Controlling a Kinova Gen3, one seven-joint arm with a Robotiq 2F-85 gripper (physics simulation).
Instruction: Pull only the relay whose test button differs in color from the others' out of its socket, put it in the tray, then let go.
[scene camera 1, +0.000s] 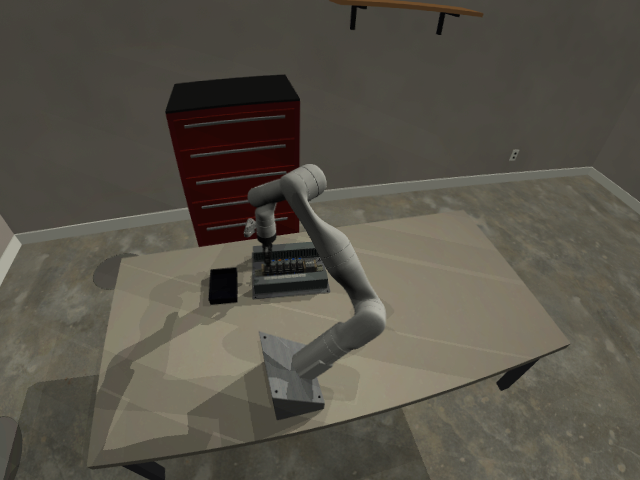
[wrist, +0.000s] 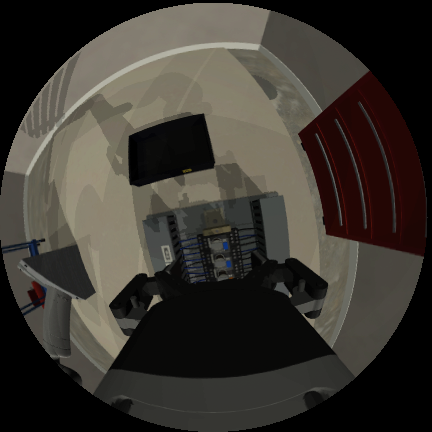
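Pixels of known places: gripper, between the fingertips: (scene camera 1: 269, 258) (wrist: 215, 264); arm's base, origin of its link: (scene camera 1: 302, 365) (wrist: 59, 291).
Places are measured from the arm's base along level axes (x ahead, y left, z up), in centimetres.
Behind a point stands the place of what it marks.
Observation:
My gripper (scene camera 1: 267, 261) {x 49.0, y 3.0, z 0.9 cm} (wrist: 215, 264) {x 49.0, y 3.0, z 0.9 cm} is open and empty, pointing down low over the tray-side end of the relay row. In the wrist view its fingers stand on both sides of the row. Two relays with blue test buttons (wrist: 218, 245) {x 49.9, y 4.3, z -2.5 cm} (wrist: 220, 261) {x 49.5, y 1.9, z -2.6 cm} sit in their sockets. A third relay (wrist: 223, 274) {x 49.4, y -0.4, z -2.8 cm} shows a small orange-red spot at its edge, partly hidden by the gripper. In the scene view a relay with an orange button (scene camera 1: 279, 266) {x 48.1, y -0.9, z -4.0 cm} stands in the row among blue-buttoned ones. The black tray (scene camera 1: 223, 299) {x 37.7, y 23.8, z -6.8 cm} (wrist: 171, 176) {x 44.8, y 17.7, z -8.6 cm} lies beside the panel and looks empty.
The grey panel (scene camera 1: 291, 285) (wrist: 278, 220) has raised wire ducts along both sides of the relay row, with thin blue wires between. A tan end block (wrist: 218, 230) {x 50.5, y 5.9, z -5.3 cm} stands at the row's tray-side end. The red drawer cabinet (scene camera 1: 237, 139) (wrist: 360, 165) stands behind the table (scene camera 1: 439, 289) {x 24.0, y -66.4, z -9.3 cm}.

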